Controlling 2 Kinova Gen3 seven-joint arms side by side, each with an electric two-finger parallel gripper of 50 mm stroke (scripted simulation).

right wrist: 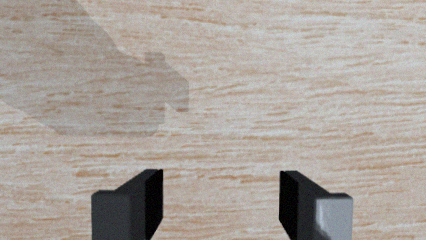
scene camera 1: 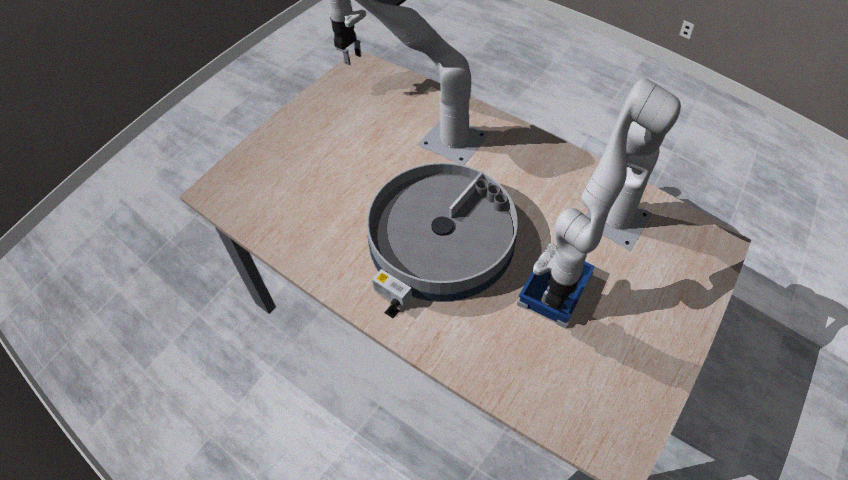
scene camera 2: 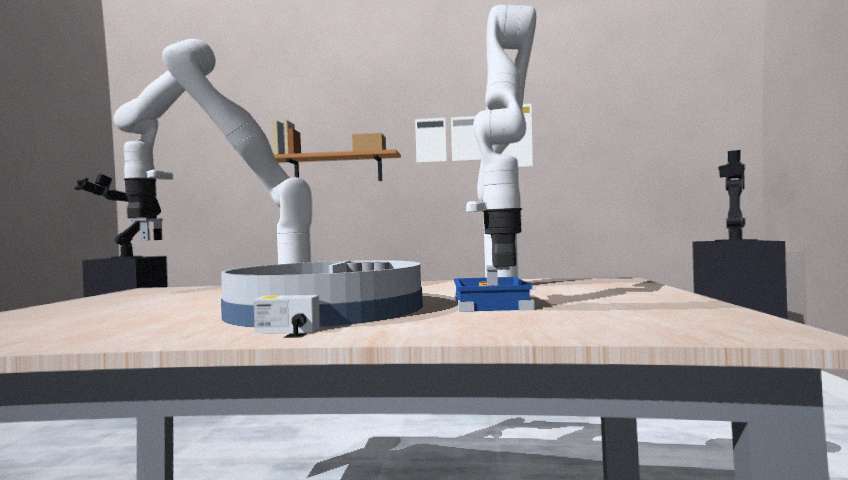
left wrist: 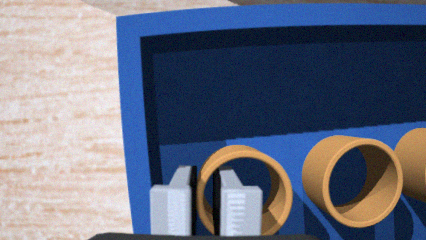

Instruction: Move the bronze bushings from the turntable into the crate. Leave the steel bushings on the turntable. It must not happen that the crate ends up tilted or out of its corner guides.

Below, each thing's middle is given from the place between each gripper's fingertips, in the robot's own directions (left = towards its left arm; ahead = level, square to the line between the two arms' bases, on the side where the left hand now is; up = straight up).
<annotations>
I see my left gripper 7 cm past the blue crate (scene camera 2: 486, 298) and 2 cm above it. Round my left hand: turntable (scene camera 1: 411, 228) 4 cm behind, 36 cm to the right, 1 cm above.
My right hand (scene camera 2: 151, 240) is 610 mm to the right of the turntable, 370 mm short of it and 130 mm above it. From my right hand the other things lie so: blue crate (970 mm to the left, 350 mm ahead, 160 mm below).
</annotations>
